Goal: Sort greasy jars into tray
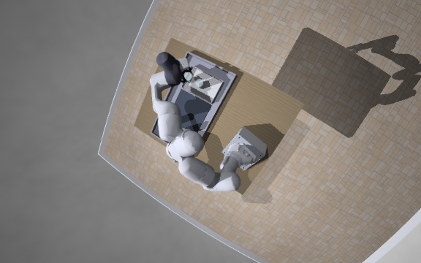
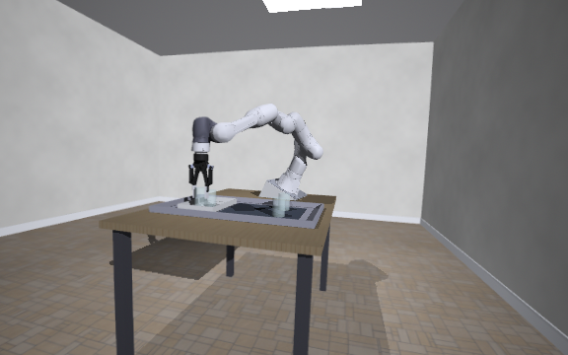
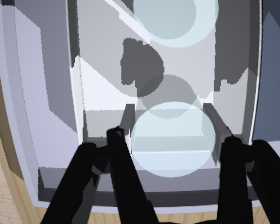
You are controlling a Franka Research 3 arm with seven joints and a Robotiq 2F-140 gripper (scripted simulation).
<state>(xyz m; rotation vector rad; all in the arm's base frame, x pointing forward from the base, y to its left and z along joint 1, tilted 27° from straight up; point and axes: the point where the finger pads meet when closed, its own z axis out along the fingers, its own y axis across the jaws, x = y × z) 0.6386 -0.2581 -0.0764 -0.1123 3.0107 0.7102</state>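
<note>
Now: the white tray 9 cm behind my hand, 8 cm below it and 1 cm to the right of it. Also, from my hand: dark drying mat: 31 cm to the left, 12 cm behind, 9 cm below.
</note>
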